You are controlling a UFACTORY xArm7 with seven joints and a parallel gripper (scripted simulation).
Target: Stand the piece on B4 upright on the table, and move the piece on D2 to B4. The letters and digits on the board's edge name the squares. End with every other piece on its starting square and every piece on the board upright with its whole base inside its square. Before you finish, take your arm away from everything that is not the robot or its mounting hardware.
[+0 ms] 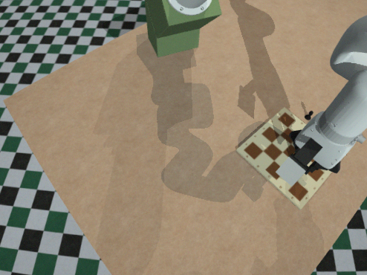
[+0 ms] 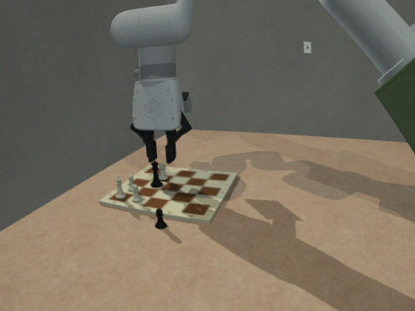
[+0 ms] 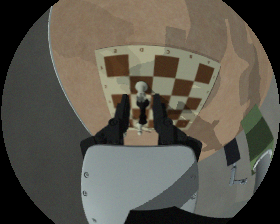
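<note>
Now: the white rook-like piece 40 mm below my hand. From my hand the other things lie so: chessboard: 60 mm below, 40 mm to the left, 30 mm behind; then black piece: 40 mm to the left, 30 mm below; then black pawn: 180 mm to the left, 50 mm below, 50 mm behind.
</note>
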